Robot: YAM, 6 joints.
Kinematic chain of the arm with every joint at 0, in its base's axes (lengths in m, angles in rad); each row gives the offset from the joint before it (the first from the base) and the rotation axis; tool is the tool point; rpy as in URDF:
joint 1: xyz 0 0 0.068 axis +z
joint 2: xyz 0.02 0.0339 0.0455 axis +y
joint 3: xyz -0.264 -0.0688 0 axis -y
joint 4: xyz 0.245 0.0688 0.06 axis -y
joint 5: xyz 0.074 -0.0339 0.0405 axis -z
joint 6: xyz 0.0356 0 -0.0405 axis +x
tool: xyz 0 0 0 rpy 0 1.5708 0
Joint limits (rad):
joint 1: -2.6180..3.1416
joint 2: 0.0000..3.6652
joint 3: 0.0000..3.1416
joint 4: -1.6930..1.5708
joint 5: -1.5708..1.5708
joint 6: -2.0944..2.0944
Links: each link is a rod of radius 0.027 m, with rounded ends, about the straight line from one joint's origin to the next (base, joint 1, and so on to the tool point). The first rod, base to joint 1, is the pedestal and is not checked.
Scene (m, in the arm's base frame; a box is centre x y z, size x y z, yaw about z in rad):
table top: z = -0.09
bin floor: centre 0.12 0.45 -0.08 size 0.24 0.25 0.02 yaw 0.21
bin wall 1: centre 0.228 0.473 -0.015 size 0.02 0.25 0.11 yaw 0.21
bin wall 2: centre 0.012 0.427 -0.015 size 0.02 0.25 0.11 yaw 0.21
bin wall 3: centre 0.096 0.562 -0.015 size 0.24 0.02 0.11 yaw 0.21
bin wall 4: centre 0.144 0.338 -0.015 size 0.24 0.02 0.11 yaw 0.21
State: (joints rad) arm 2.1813 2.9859 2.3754 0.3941 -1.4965 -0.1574
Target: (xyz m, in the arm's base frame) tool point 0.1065 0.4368 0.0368
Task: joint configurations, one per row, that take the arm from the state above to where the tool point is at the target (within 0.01 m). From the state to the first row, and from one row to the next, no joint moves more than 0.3 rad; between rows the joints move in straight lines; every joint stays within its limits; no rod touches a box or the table.
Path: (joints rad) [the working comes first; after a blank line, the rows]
Joints at the target: 1.2524 2.4750 1.4281 0.1498 -1.5708 -0.1574
Straight joint move there: touches bin wall 2, bin wall 3.

1: 1.9491 2.7874 2.1330 0.3301 -1.5151 -0.1574
2: 1.7168 2.5888 1.8906 0.2660 -1.5336 -0.1574
3: 1.4846 2.3903 1.6482 0.2020 -1.5522 -0.1574
4: 1.2524 2.1917 1.4057 0.1380 -1.5708 -0.1574
5: 1.2524 2.4750 1.4281 0.1498 -1.5708 -0.1574

